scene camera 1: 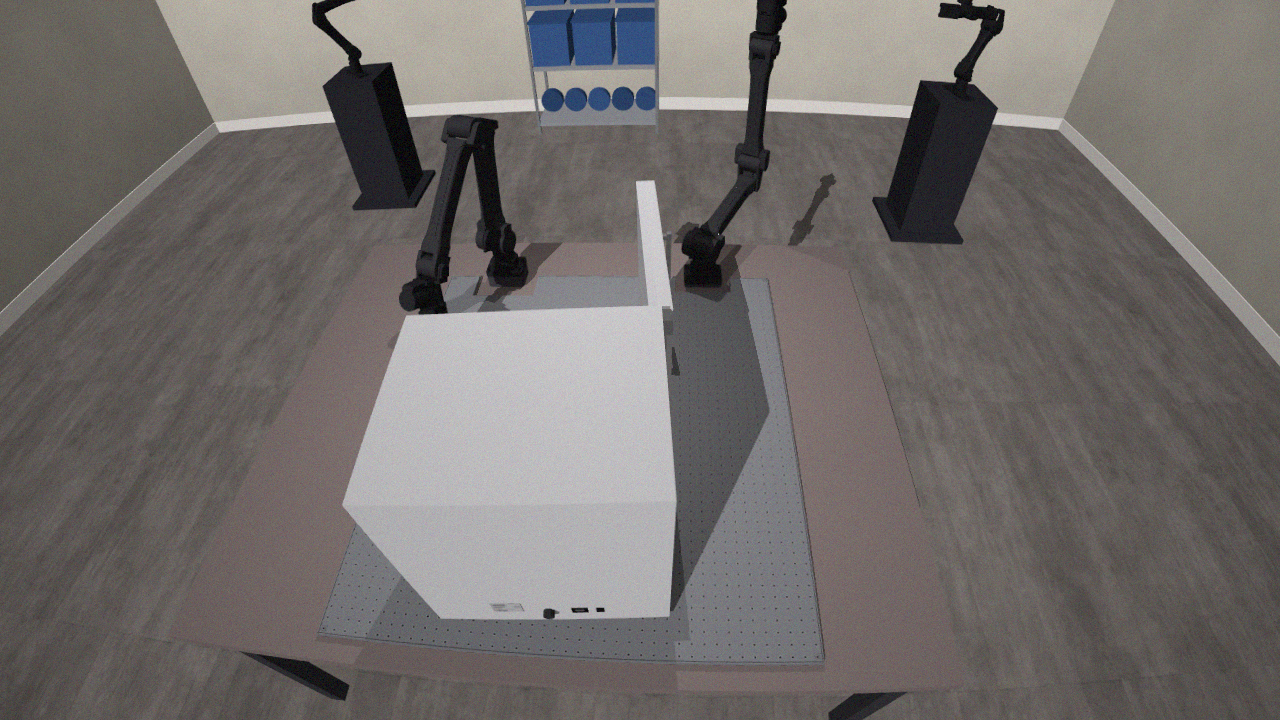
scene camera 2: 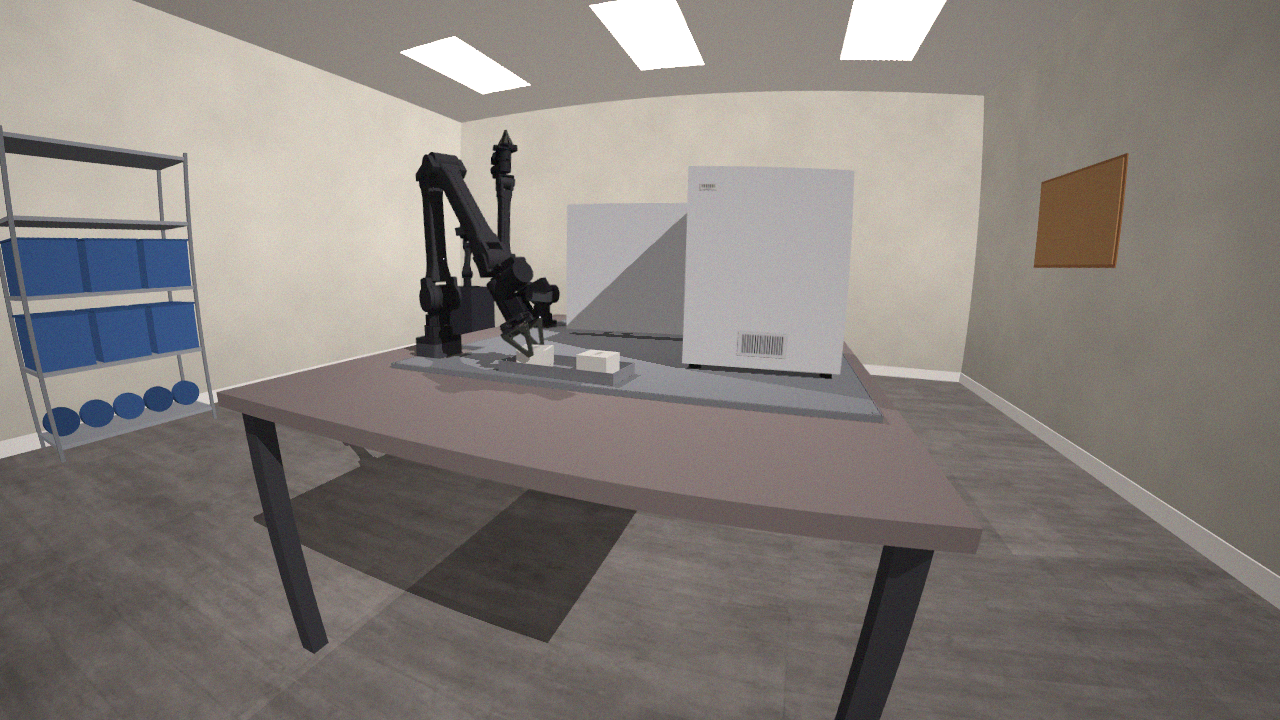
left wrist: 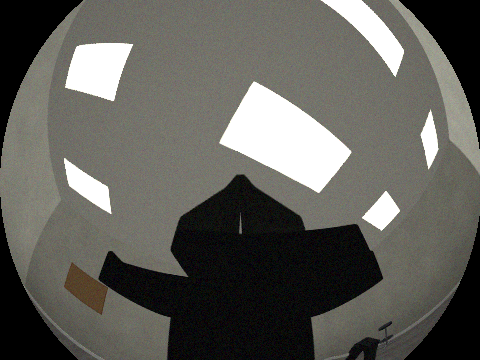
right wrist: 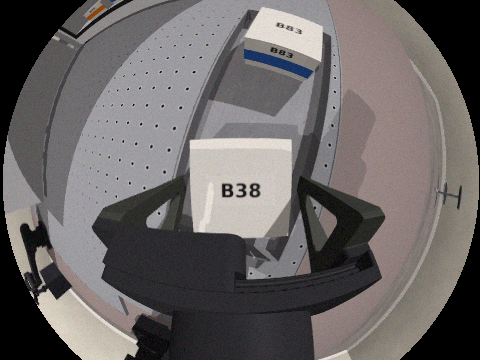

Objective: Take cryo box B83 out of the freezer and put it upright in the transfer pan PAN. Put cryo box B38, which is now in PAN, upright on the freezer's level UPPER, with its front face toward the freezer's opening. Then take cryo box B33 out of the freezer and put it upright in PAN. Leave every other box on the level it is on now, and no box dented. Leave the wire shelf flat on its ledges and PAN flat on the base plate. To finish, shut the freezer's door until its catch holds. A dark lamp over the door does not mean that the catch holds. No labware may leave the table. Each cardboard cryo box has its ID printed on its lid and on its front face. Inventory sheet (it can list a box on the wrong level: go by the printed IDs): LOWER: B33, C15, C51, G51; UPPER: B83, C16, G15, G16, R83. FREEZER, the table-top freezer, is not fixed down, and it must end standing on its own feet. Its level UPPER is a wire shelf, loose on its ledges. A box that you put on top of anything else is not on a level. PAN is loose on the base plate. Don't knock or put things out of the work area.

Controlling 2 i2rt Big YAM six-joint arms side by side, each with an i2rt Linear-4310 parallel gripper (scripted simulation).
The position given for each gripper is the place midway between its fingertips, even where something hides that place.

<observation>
In view: the left gripper (left wrist: 240, 181), the right gripper (right wrist: 241, 182), a freezer (scene camera 1: 515, 462), a transfer pan (scene camera 2: 564, 367), a red-fronted cryo box (right wrist: 242, 186) and a blue-banded cryo box (scene camera 2: 593, 360).
The freezer is seen too in scene camera 2 (scene camera 2: 768, 249). The transfer pan is seen too in the right wrist view (right wrist: 238, 101). The left wrist view does not show the freezer: it is out of frame. Scene camera 1 does not show the transfer pan, which is hidden by the freezer.
</observation>
